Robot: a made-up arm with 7 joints. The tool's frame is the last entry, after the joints.
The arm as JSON. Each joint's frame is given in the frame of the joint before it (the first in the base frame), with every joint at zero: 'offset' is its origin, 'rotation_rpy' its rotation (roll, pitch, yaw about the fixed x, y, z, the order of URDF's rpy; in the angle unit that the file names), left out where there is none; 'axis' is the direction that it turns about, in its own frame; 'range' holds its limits. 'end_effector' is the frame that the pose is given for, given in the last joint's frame.
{
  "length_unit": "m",
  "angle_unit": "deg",
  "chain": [
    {
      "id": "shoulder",
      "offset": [
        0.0,
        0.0,
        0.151
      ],
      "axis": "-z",
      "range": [
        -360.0,
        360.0
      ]
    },
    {
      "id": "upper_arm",
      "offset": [
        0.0,
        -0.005,
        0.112
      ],
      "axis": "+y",
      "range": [
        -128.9,
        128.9
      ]
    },
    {
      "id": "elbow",
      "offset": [
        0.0,
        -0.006,
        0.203
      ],
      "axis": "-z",
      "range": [
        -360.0,
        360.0
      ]
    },
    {
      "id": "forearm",
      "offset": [
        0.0,
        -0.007,
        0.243
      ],
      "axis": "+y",
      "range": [
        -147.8,
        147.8
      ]
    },
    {
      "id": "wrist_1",
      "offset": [
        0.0,
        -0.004,
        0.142
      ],
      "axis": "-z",
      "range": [
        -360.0,
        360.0
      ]
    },
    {
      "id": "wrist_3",
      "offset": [
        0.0,
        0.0,
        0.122
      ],
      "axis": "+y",
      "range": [
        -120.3,
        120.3
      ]
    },
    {
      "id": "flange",
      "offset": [
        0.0,
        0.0,
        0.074
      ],
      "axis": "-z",
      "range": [
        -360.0,
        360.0
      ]
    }
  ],
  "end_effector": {
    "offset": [
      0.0,
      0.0,
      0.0
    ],
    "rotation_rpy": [
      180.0,
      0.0,
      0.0
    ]
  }
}
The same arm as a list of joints. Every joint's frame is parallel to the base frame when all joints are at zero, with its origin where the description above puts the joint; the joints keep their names.
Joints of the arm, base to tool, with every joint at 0 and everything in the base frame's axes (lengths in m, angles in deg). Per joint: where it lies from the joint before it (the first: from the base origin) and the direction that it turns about. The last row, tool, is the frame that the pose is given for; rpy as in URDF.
shoulder: axis -z xyz 0 0 0.151
upper_arm: axis +y xyz 0 -0.005 0.112
elbow: axis -z xyz 0 -0.006 0.203
forearm: axis +y xyz 0 -0.007 0.243
wrist_1: axis -z xyz 0 -0.004 0.142
wrist_3: axis +y xyz 0 0 0.122
flange: axis -z xyz 0 0 0.074
tool: xyz 0 0 0 rpy 180 0 0
Joint limits (deg, base to tool): -360..360 -128.9..128.9 -360..360 -147.8..147.8 -360..360 -120.3..120.3 -360..360

